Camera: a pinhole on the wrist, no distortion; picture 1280 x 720 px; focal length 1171.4 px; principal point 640.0 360.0 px. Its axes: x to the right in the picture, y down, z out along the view. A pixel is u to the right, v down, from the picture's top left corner.
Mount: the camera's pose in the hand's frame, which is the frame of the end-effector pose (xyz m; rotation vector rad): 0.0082 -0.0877 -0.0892 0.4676 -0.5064 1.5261
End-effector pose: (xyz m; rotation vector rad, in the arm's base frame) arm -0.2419 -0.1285 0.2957 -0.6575 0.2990 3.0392
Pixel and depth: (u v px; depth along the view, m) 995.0 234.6 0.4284
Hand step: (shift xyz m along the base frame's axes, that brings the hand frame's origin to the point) -0.1630 0.2898 0.2399
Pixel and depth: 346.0 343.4 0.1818
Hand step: -0.0071 0.2322 -0.0166
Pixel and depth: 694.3 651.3 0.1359
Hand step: 0.0254 0.1640 0.0037
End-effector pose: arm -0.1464 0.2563 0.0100 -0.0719 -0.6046 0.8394
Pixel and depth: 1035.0 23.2 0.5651
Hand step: -0.0005 -0.1482 0.5533
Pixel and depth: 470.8 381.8 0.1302
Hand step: 0.1198 -0.1193 0.0585
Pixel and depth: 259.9 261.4 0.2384
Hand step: 0.1767 -0.1880 0.1461
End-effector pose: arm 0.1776 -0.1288 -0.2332 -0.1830 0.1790 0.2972
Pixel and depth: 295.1 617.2 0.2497
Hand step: 0.0525 -0.2748 0.1220
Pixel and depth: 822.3 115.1 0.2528
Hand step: 0.1347 -0.1466 0.1558
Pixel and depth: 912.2 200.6 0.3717
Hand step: 0.1574 -0.1518 0.2815
